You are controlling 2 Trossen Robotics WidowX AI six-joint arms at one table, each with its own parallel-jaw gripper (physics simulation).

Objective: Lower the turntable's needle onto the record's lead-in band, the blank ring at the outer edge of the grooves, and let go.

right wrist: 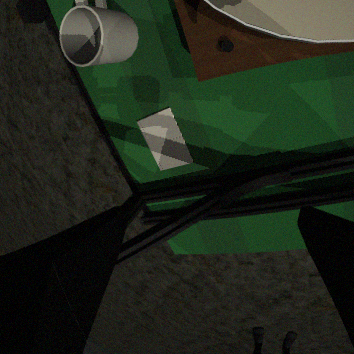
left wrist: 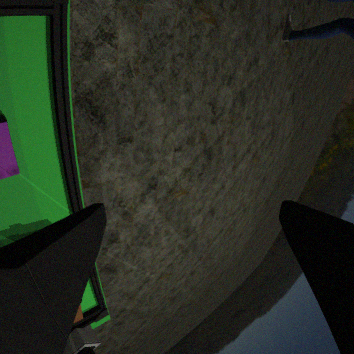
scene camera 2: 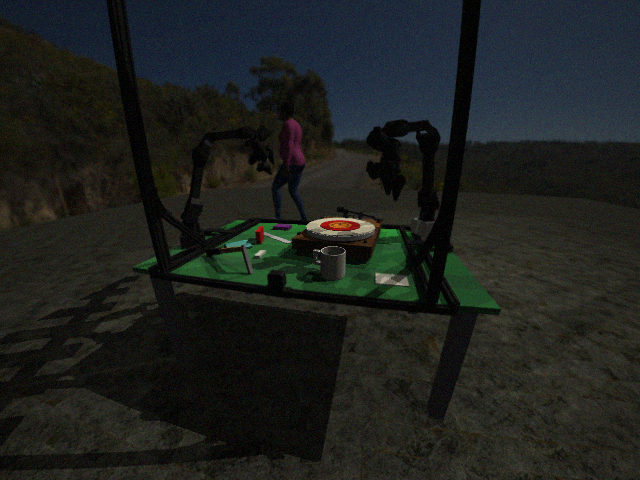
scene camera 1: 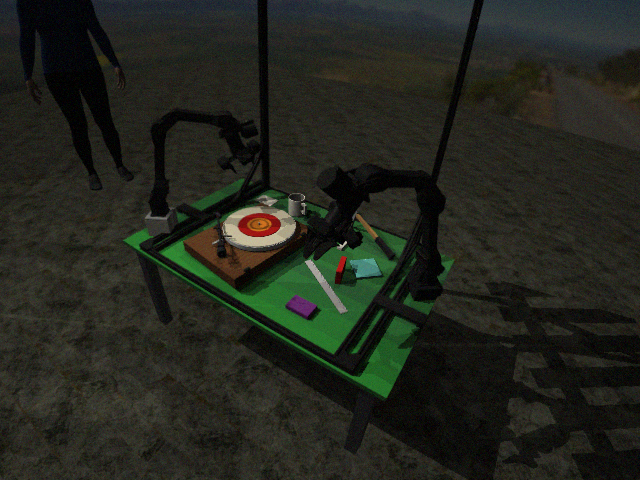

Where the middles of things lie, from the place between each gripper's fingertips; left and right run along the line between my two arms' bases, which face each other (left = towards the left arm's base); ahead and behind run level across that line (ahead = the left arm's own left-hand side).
Scene:
Now: right hand 24 cm short of the turntable (scene camera 1: 247, 256), 17 cm above it and 13 cm to the right of it.
Now: the turntable 37 cm behind my left hand, 36 cm to the right of it and 26 cm below it.

